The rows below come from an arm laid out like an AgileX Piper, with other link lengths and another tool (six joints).
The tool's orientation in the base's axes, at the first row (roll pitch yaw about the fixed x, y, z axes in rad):
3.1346, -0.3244, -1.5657
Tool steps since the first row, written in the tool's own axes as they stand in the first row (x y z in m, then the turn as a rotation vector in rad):
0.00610, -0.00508, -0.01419, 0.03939, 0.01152, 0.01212
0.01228, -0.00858, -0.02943, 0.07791, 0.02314, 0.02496
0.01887, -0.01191, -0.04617, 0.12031, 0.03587, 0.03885
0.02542, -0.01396, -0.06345, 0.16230, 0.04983, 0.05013
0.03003, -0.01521, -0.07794, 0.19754, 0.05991, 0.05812
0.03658, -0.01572, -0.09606, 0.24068, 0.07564, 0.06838
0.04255, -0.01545, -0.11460, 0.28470, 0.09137, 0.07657
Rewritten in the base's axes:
0.00519, -0.00124, 0.01536, -0.01139, -0.04123, 0.00114
0.00880, -0.00223, 0.03175, -0.02290, -0.08187, 0.00133
0.01225, -0.00313, 0.04970, -0.03550, -0.12652, 0.00176
0.01442, -0.00383, 0.06815, -0.04931, -0.16996, 0.00455
0.01577, -0.00358, 0.08334, -0.05927, -0.20593, 0.00827
0.01641, -0.00401, 0.10260, -0.07484, -0.25014, 0.01240
0.01627, -0.00376, 0.12208, -0.09040, -0.29452, 0.01878

